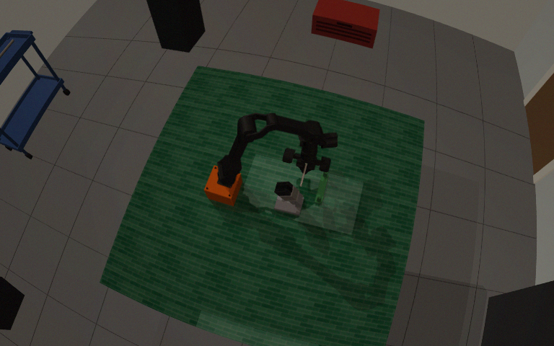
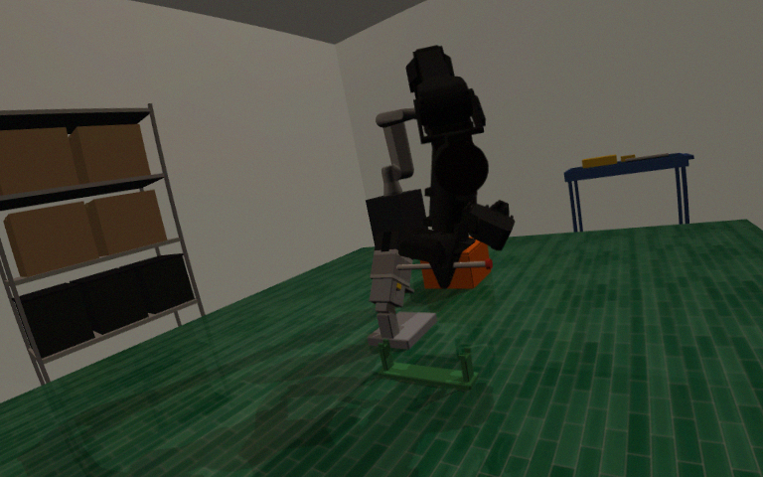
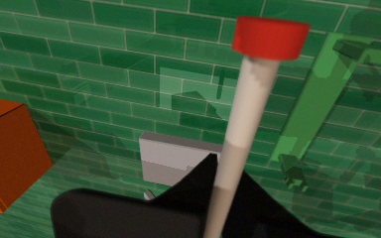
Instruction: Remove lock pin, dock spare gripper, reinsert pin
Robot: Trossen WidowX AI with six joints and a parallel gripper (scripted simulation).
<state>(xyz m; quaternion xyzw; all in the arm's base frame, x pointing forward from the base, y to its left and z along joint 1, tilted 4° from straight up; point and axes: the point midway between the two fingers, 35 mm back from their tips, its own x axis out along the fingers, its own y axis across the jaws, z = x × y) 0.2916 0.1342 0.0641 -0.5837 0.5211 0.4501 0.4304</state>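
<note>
The grey mount lies 110 mm to the right of my gripper tip, 40 mm below it and 10 mm behind it. Also, from my gripper tip: green cradle: 90 mm ahead, 70 mm below; spare gripper: 110 mm to the right, 30 mm behind, 20 mm above.
</note>
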